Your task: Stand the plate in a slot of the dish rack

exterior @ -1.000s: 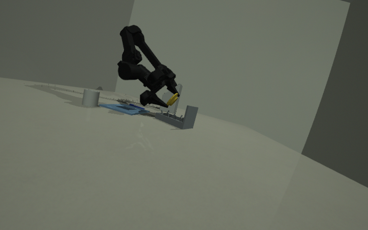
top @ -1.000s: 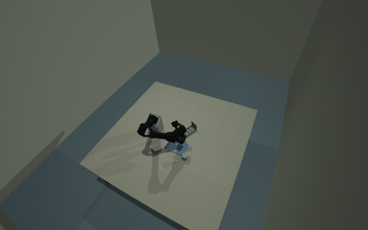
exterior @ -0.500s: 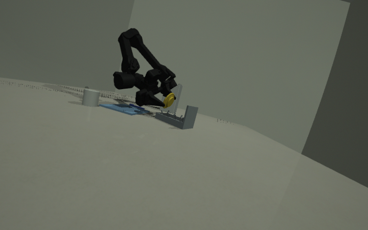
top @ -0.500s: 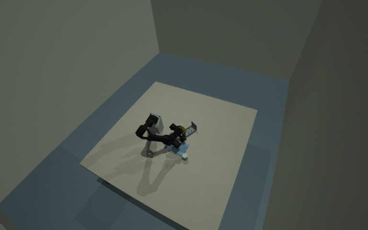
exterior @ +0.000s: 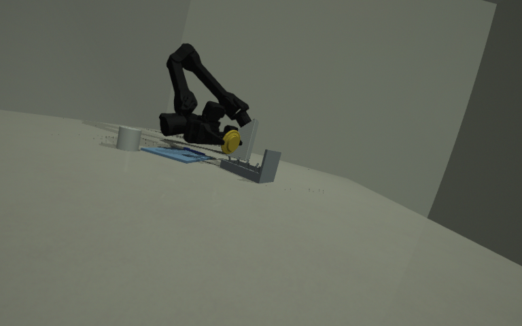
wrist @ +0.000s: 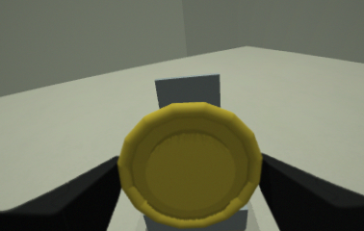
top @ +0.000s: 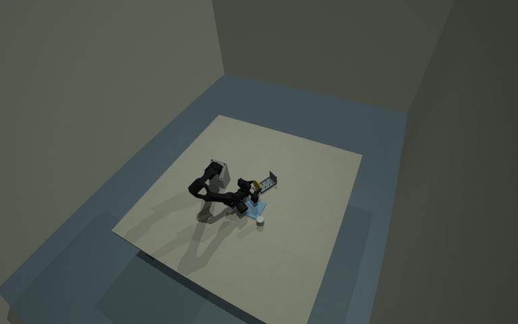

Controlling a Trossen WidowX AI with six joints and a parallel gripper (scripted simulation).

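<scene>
My gripper tip is now 20 mm short of the grey dish rack, 60 mm to the right of it and 50 mm above it. From my gripper tip the other things lie so: blue mat 40 mm ahead, 130 mm to the right, 70 mm below; then yellow plate 10 mm to the right; then blue spoon 70 mm behind, 170 mm to the right, 70 mm below.
</scene>
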